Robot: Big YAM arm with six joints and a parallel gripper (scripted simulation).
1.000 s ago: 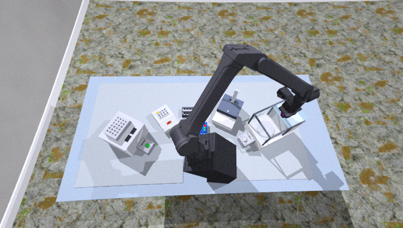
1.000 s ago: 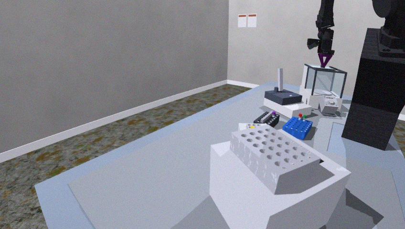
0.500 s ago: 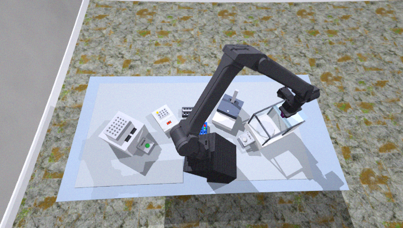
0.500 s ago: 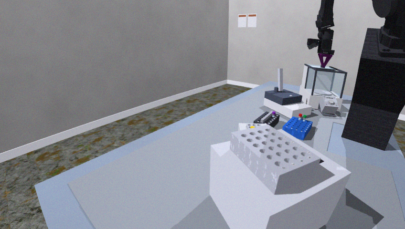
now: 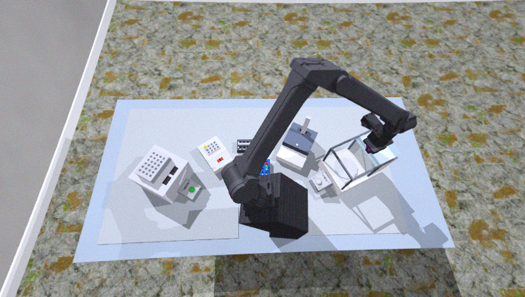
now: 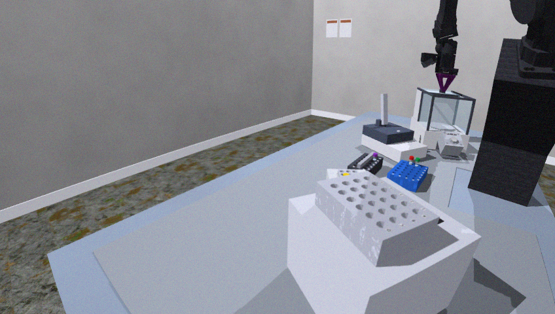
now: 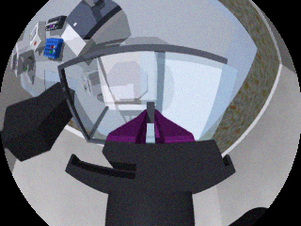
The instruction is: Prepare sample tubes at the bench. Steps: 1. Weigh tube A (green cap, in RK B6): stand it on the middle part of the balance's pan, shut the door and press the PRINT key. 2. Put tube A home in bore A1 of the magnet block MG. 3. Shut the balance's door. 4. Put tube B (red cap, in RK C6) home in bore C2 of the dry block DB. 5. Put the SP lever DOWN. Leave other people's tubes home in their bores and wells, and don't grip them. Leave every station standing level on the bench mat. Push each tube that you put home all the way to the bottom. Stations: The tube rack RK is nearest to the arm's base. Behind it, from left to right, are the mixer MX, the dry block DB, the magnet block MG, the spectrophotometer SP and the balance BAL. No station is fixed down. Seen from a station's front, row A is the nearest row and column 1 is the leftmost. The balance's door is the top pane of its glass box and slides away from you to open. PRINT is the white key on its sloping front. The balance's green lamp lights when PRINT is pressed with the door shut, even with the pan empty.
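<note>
The balance door is 10 mm ahead of my hand, 30 mm to the right of it and 10 mm below it. The rest, counted from my hand: white print key 80 mm behind, 190 mm to the left, 150 mm below; SP lever 180 mm ahead, 240 mm to the left, 80 mm below; round pan 20 mm behind, 60 mm to the left, 140 mm below.
</note>
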